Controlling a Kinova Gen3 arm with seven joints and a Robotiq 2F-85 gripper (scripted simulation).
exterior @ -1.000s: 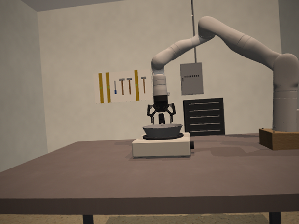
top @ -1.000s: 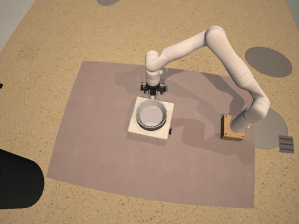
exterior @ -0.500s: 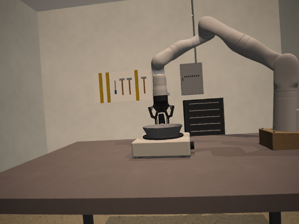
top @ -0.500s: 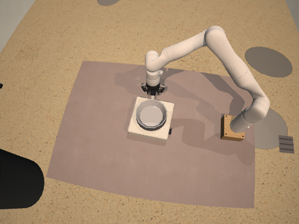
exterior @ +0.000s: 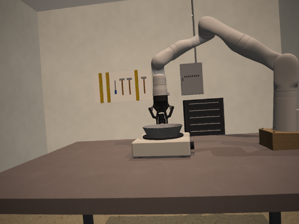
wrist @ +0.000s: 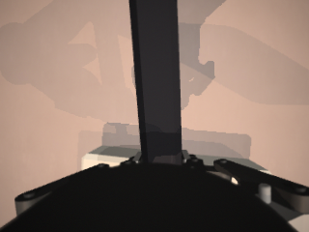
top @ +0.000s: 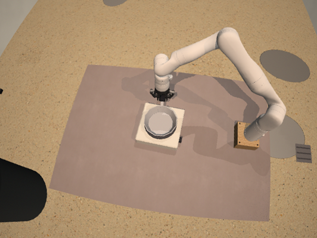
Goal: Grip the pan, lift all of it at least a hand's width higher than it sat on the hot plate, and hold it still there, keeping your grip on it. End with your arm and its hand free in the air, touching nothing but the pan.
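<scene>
Right now the grey pan is 1 cm behind my hand, 7 cm to the left of it and 1 cm below it. Round my hand: hot plate (5 cm behind, 13 cm to the left, 9 cm below).
</scene>
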